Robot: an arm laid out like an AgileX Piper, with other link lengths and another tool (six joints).
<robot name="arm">
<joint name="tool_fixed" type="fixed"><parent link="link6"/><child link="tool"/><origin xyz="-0.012 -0.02 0.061" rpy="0 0.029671 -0.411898"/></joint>
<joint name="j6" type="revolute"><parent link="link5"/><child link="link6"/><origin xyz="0 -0.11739 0" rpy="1.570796 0 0"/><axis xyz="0 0 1"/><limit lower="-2.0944" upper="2.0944"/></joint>
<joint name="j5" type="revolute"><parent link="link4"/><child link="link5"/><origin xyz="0 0 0" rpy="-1.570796 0 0"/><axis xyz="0 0 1"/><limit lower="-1.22" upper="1.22"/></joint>
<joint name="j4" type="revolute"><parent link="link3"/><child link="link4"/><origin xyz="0.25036 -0.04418 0" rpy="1.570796 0 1.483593"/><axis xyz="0 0 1"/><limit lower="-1.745" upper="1.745"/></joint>
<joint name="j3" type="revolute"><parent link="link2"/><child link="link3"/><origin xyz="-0.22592 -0.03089 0" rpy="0 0 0"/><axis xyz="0 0 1"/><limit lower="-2.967" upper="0"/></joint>
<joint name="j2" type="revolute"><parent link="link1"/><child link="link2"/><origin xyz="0 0 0" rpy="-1.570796 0 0"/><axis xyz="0 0 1"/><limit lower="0" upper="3.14"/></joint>
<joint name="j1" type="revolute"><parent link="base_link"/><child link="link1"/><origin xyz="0 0 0.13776" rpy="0 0 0"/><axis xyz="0 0 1"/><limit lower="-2.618" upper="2.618"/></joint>
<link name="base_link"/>
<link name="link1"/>
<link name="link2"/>
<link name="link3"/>
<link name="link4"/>
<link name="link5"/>
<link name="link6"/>
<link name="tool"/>
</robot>
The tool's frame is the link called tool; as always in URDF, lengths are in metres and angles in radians.
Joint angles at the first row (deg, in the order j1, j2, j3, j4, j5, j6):
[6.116, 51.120, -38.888, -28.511, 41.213, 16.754]
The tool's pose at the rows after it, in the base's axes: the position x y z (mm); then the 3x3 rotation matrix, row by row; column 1 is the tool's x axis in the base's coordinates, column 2 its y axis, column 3 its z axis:
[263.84, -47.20, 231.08], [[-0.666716, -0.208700, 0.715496], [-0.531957, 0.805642, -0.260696], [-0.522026, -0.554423, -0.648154]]
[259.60, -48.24, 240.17], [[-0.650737, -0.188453, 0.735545], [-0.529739, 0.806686, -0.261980], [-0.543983, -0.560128, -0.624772]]
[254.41, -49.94, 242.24], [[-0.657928, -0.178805, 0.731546], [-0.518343, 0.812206, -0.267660], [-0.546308, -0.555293, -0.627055]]
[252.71, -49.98, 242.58], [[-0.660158, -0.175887, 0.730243], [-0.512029, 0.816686, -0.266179], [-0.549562, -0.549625, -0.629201]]
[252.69, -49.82, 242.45], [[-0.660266, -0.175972, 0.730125], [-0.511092, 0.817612, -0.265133], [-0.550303, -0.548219, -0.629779]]
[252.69, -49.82, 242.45], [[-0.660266, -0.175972, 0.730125], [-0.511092, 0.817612, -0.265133], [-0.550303, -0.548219, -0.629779]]
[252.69, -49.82, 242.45], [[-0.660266, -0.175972, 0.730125], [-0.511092, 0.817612, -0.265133], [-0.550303, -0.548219, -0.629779]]
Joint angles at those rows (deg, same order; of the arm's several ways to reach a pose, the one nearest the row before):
[6.114, 48.211, -38.802, -29.170, 41.299, 16.752]
[6.115, 46.069, -38.804, -29.307, 41.624, 16.753]
[6.114, 44.811, -38.802, -28.951, 43.090, 16.751]
[6.116, 44.401, -38.804, -28.556, 43.540, 16.754]
[6.117, 44.400, -38.804, -28.461, 43.541, 16.755]
[6.117, 44.400, -38.804, -28.461, 43.541, 16.755]
[6.117, 44.400, -38.804, -28.461, 43.541, 16.755]

